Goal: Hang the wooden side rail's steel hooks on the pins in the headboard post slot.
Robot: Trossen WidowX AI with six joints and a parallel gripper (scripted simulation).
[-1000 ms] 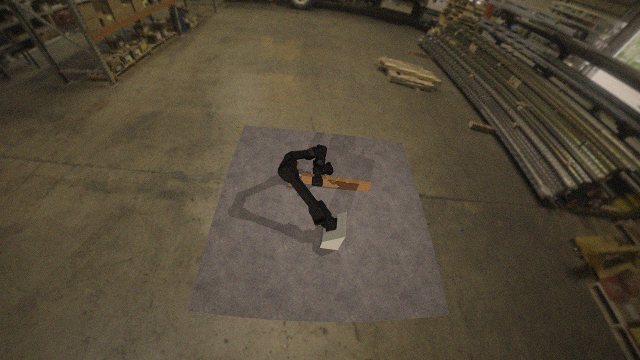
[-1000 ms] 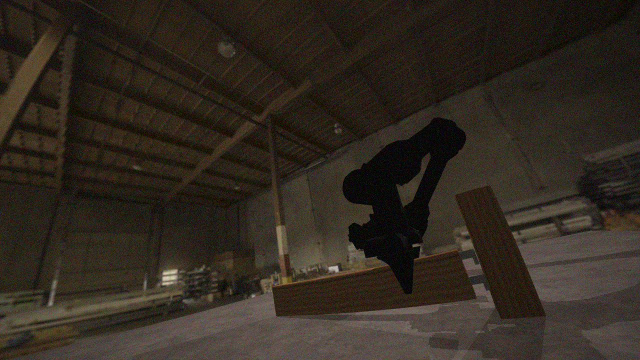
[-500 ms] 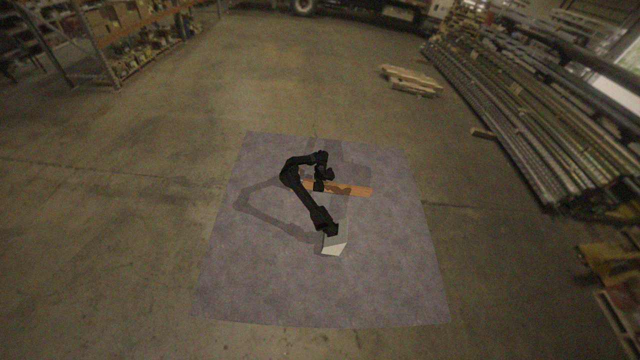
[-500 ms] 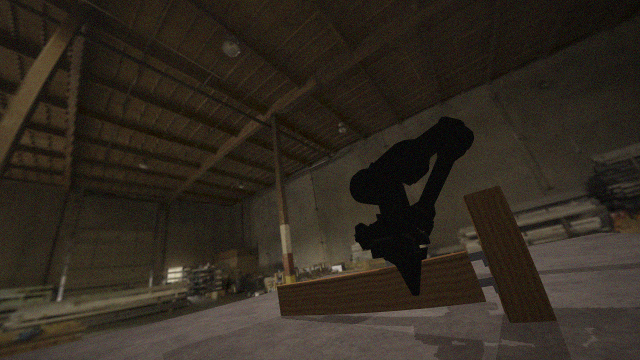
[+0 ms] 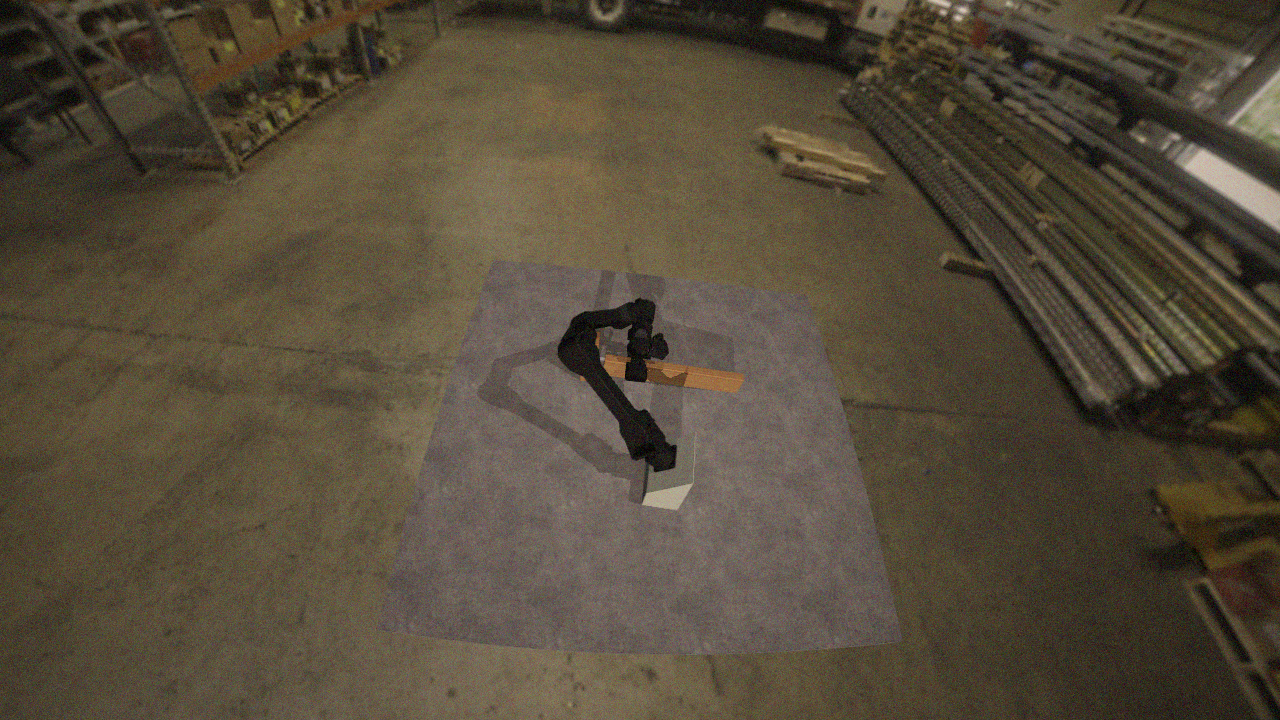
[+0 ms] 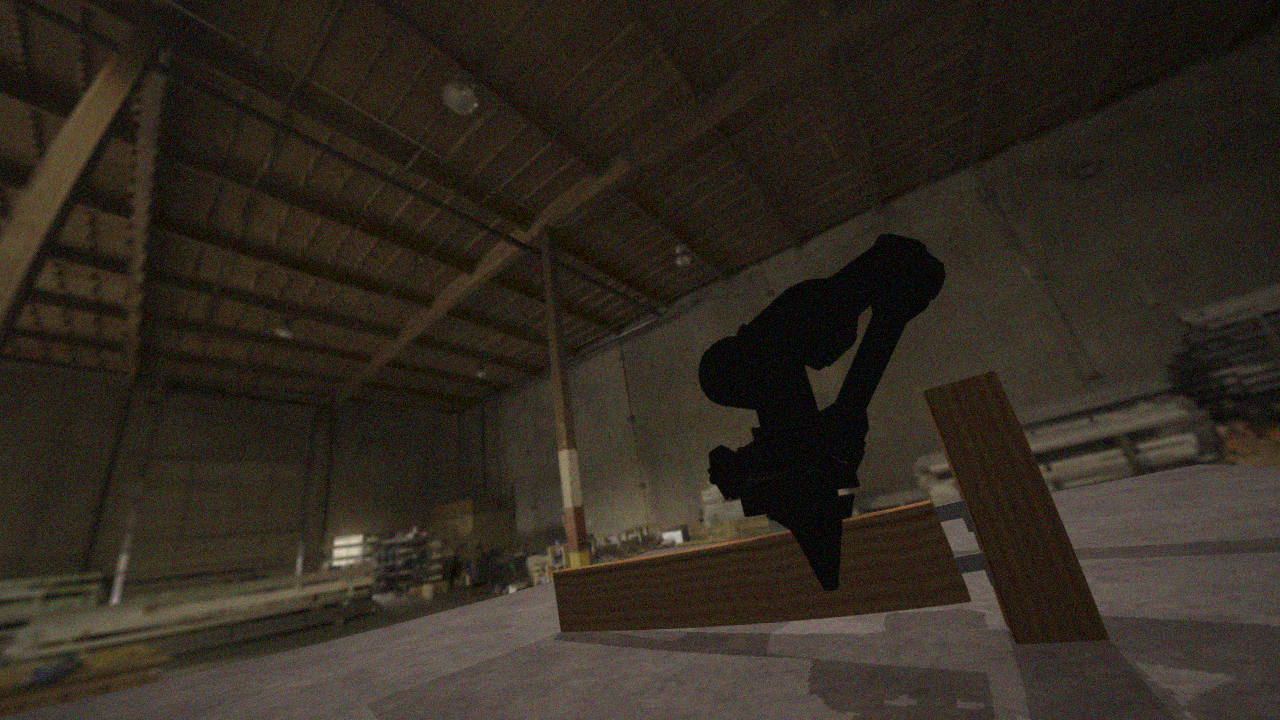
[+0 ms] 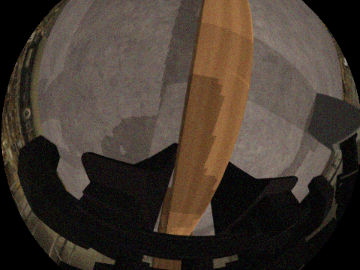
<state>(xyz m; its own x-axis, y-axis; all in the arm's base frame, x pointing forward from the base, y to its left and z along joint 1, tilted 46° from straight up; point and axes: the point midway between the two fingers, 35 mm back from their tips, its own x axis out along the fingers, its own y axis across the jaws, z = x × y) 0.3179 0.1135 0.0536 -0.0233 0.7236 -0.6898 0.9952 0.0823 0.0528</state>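
Right now the headboard post is 140 mm to the left of my gripper tip, 40 mm above it and 10 mm behind it.
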